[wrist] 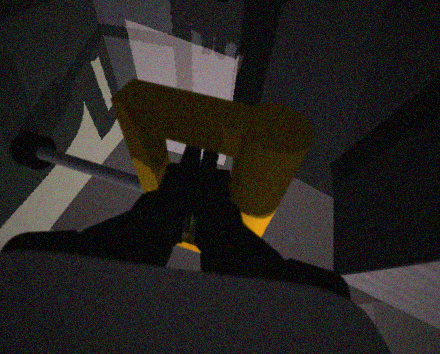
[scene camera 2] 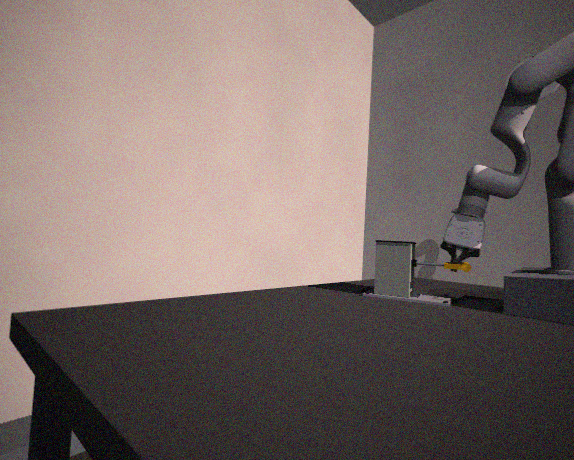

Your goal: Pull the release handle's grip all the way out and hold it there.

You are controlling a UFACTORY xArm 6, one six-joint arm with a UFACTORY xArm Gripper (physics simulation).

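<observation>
The yellow grip [scene camera 2: 465, 267] [wrist: 272, 170] is a closed loop on the end of a thin grey rod [scene camera 2: 431, 264] [wrist: 100, 171]. The rod runs out of a dark collar [wrist: 27, 150] on the side of the pale upright box [scene camera 2: 393, 272], and a long stretch of it shows between box and grip. My gripper [scene camera 2: 455, 261] [wrist: 201, 166] is shut with nothing pinched between its fingers. The fingers reach down into the loop's opening, with grip material around them. Whether they touch the loop's inner wall is hard to tell in the dark wrist view.
The box stands on a light base plate [scene camera 2: 436, 300] on the dark table [scene camera 2: 280, 370]. The arm's grey pedestal block [scene camera 2: 537, 298] is at the right, beyond the grip. A bright wall [scene camera 2: 190, 150] rises behind the table's left part.
</observation>
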